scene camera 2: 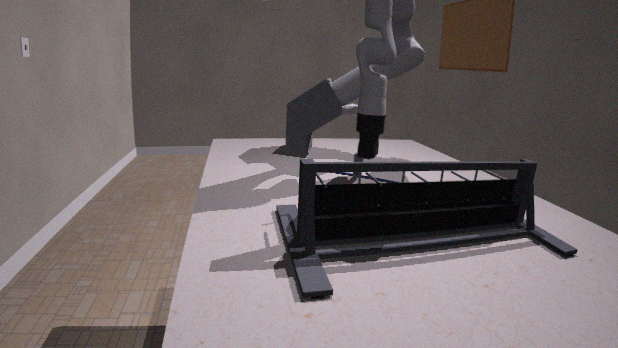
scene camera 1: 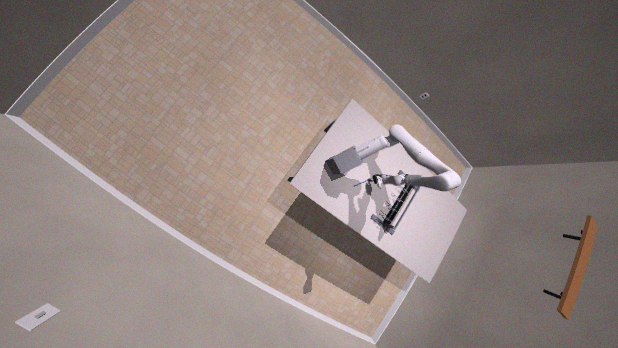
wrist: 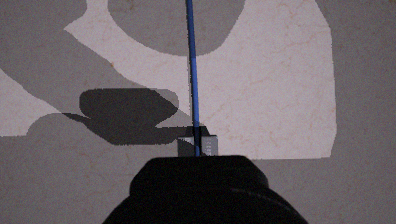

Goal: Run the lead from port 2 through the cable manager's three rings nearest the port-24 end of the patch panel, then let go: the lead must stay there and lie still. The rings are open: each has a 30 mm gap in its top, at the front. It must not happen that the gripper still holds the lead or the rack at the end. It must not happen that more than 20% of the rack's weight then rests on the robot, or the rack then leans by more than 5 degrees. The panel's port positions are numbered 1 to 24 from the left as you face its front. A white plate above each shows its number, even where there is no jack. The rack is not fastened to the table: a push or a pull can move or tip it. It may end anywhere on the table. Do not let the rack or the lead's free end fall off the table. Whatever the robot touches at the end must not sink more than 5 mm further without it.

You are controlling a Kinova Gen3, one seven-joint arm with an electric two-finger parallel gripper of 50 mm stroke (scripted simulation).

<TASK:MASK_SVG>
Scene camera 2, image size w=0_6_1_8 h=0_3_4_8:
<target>gripper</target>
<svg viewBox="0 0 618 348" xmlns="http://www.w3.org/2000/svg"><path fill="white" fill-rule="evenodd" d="M385 117L357 115L356 131L359 132L360 140L358 152L354 154L354 162L363 162L363 159L373 159L378 154L379 135L384 133Z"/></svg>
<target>dark rack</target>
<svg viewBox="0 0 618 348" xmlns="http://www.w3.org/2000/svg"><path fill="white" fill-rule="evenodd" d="M276 205L303 298L311 297L311 299L317 299L333 295L333 288L320 259L420 250L530 235L562 256L572 256L578 250L535 225L533 180L537 163L528 159L520 159L520 162L315 162L313 159L300 159L298 209L296 205ZM518 228L432 240L315 250L315 246L402 240L509 227ZM362 172L366 172L365 174L376 183L361 184ZM318 173L359 172L358 184L326 185ZM444 171L451 171L451 173L466 181L442 181ZM413 171L442 172L440 181L429 182ZM405 171L411 171L411 174L424 182L404 182ZM402 182L380 183L368 172L403 171ZM488 170L518 170L516 179L505 179ZM476 179L478 170L486 170L487 173L502 180ZM454 171L476 170L474 180L469 180Z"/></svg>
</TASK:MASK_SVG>
